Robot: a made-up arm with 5 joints. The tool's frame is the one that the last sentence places.
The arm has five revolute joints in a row. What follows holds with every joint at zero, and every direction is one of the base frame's.
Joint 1 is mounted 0.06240 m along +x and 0.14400 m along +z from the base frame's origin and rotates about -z.
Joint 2 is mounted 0.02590 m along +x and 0.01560 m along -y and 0.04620 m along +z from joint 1 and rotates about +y.
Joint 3 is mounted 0.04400 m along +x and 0.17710 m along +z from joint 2 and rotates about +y.
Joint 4 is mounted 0.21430 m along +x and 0.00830 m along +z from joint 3 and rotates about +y.
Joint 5 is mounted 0.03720 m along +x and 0.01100 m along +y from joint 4 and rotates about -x.
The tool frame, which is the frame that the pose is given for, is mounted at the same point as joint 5; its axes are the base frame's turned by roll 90.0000, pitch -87.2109 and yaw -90.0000 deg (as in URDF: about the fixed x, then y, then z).
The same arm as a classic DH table. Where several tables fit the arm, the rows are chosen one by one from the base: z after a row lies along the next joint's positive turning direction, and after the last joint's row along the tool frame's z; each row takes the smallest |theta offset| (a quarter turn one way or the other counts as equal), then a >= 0, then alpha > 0; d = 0 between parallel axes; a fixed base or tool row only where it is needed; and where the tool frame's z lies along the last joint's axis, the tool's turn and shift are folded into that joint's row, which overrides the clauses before.
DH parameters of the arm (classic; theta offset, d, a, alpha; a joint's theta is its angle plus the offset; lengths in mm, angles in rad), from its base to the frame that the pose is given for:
base (fixed): 0 0 62.4 3.1416
joint 1: 0 -190.2 25.9 1.5708
joint 2: -1.3273 0 182.5 0
joint 3: 1.2886 0 214.5 0
joint 4: -1.5321 -4.6 0 1.5708
joint 5: -0.0487 -37.2 0 0

